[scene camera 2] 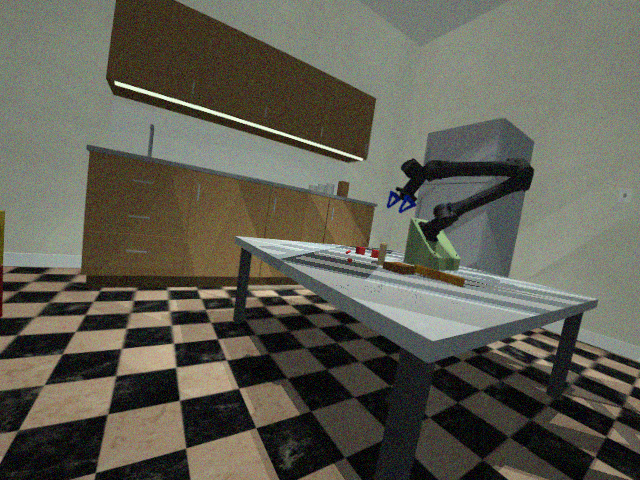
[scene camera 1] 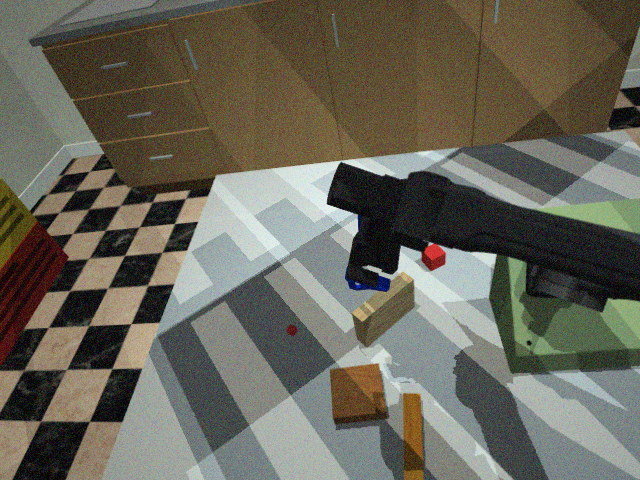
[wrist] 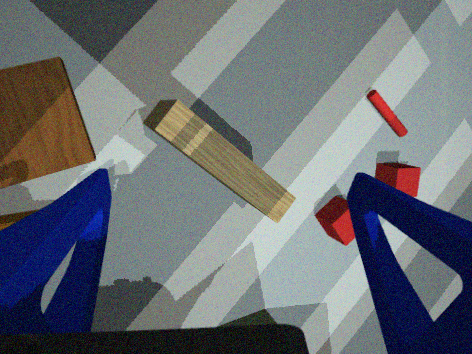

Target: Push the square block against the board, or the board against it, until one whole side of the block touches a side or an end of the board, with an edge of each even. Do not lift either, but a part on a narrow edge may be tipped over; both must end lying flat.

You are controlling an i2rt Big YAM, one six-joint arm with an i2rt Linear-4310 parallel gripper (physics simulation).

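Seen in the pictures: gripper, fingertip midpoint: (scene camera 2: 393,209) (scene camera 1: 358,262) (wrist: 236,183); arm's base at its link origin: (scene camera 2: 427,232).
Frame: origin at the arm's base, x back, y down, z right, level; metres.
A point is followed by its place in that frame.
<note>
The brown square block (scene camera 1: 356,392) @(x -0.351, y 0.152, z -0.178 m) (scene camera 2: 398,267) @(x -0.395, y 0.159, z -0.209 m) (wrist: 45,120) @(x -0.353, y 0.152, z -0.152 m) lies flat; in the wrist view its left part is cut off. The pale wooden board (scene camera 1: 385,312) @(x -0.298, y 0.117, z -0.022 m) (scene camera 2: 382,253) @(x -0.350, y 0.128, z -0.056 m) (wrist: 225,162) @(x -0.305, y 0.085, z -0.008 m) stands upright on a narrow edge, turned at an angle to the block. A gap separates the two. My gripper (scene camera 1: 364,255) @(x -0.330, y -0.078, z -0.057 m) (scene camera 2: 399,202) @(x -0.330, y -0.078, z -0.057 m) (wrist: 236,183) @(x -0.330, y -0.078, z -0.057 m) is open and empty, high above the table. In the wrist view the board shows between its fingers, with the block beyond the left fingertip. In scene camera 1 the arm partly hides the fingers.
An orange-brown wooden bar (scene camera 1: 413,439) @(x -0.249, y 0.151, z -0.258 m) (scene camera 2: 442,275) @(x -0.266, y 0.160, z -0.322 m) (wrist: 7,219) @(x -0.265, y 0.164, z -0.203 m) lies near the block. Two red cubes (scene camera 2: 360,250) @(x -0.244, y 0.160, z 0.242 m) (wrist: 337,220) @(x -0.200, y 0.143, z 0.149 m) and a red rod (wrist: 387,113) @(x -0.322, y 0.169, z 0.249 m) lie beyond the board. A small red piece (scene camera 1: 292,329) @(x -0.504, y 0.167, z -0.032 m) lies left of it. The green arm base (scene camera 1: 573,360) @(x 0.040, y 0.145, z -0.109 m) (scene camera 2: 434,255) @(x -0.050, y 0.109, z -0.108 m) stands at the right.
</note>
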